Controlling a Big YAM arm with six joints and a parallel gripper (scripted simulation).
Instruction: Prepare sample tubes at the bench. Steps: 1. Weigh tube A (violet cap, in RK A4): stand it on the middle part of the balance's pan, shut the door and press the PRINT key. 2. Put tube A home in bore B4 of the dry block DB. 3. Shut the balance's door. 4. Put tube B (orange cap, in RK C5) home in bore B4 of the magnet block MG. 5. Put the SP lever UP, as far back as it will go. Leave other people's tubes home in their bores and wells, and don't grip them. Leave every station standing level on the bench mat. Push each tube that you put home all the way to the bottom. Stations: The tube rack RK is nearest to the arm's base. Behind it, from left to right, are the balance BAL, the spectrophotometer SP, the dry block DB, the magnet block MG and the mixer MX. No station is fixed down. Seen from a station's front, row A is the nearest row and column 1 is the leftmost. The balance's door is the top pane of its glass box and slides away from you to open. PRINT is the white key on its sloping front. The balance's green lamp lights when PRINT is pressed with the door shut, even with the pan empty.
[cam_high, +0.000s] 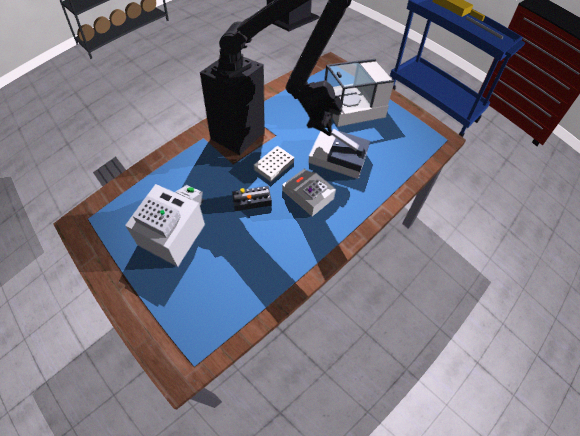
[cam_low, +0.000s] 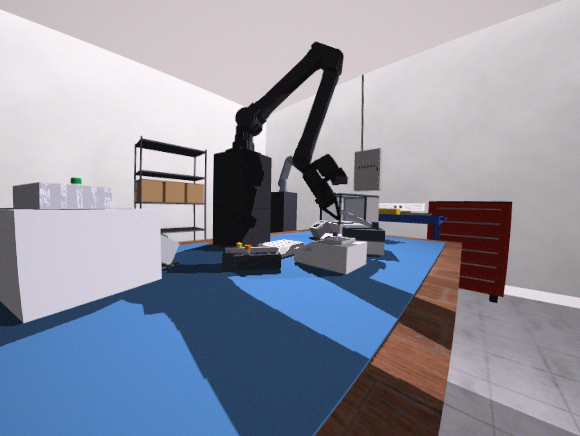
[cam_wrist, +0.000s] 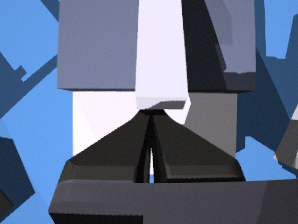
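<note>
My gripper is now 60 mm short of the SP lever and 20 mm to the right of it. The rest, counted from my hand: tube rack RK 100 mm behind, 190 mm to the right, 100 mm below; print key 180 mm behind, 130 mm to the left, 40 mm below; dry block 80 mm ahead, 200 mm to the right, 80 mm below.
</note>
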